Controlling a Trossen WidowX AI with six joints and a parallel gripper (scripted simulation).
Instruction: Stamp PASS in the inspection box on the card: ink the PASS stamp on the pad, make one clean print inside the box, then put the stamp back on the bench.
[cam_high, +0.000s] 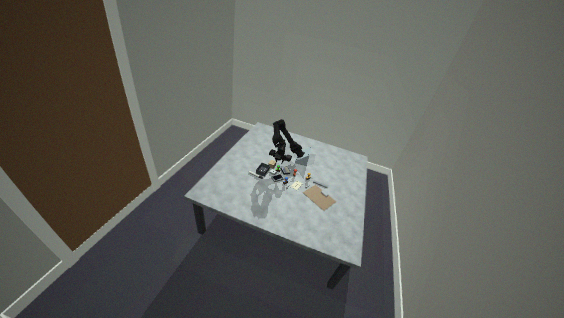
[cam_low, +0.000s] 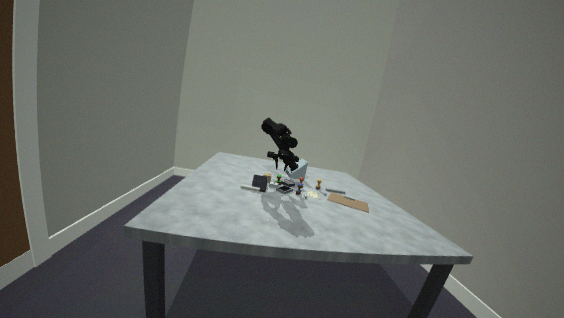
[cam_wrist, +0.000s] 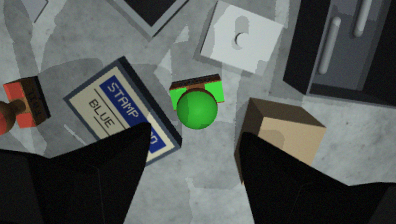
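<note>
My gripper tip is now 70 mm above the green stamp. The rest, counted from my gripper tip: red stamp (150 mm to the left, 70 mm below, 40 mm behind); dark tray (110 mm to the right, 80 mm below, 80 mm ahead); tan box (70 mm to the right, 70 mm below, 30 mm behind).
</note>
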